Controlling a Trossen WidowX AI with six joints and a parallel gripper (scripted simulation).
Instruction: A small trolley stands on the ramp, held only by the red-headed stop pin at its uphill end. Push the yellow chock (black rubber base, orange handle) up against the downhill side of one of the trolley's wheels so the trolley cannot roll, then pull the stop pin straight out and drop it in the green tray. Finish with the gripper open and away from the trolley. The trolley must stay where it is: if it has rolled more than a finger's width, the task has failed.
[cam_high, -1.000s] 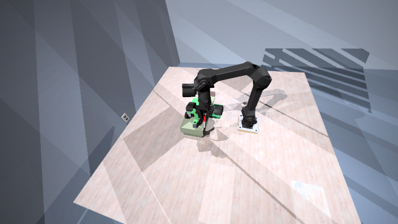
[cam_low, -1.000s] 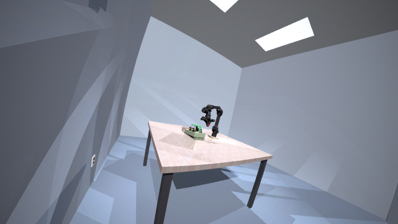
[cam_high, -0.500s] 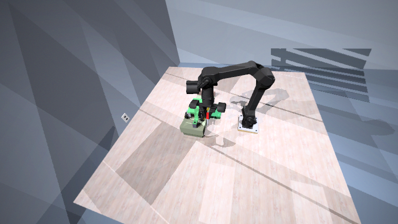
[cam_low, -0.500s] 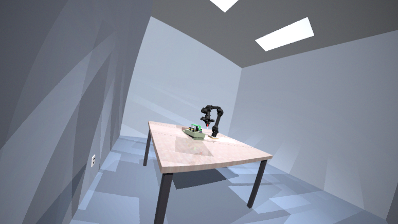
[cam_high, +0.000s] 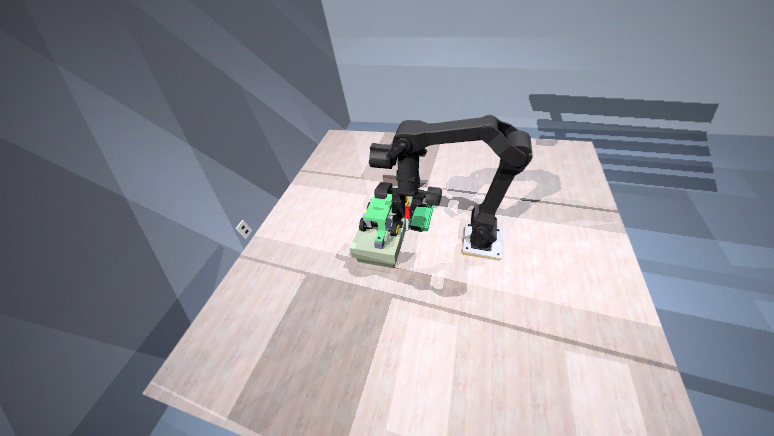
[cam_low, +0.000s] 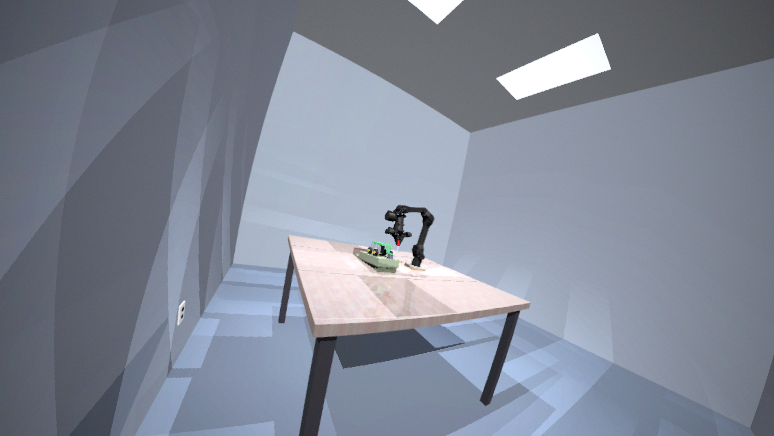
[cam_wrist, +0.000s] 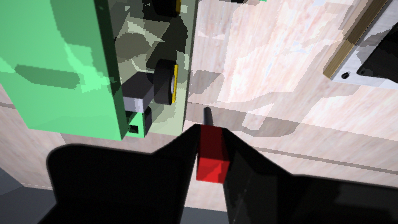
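Right now the green tray is 2 cm behind my gripper tip, 14 cm to the right of it and 17 cm below it. The rest, counted from my gripper tip: yellow chock 4 cm ahead, 12 cm to the right, 8 cm below; trolley 10 cm ahead, 4 cm to the right, 5 cm below; red-headed stop pin right at my gripper tip.
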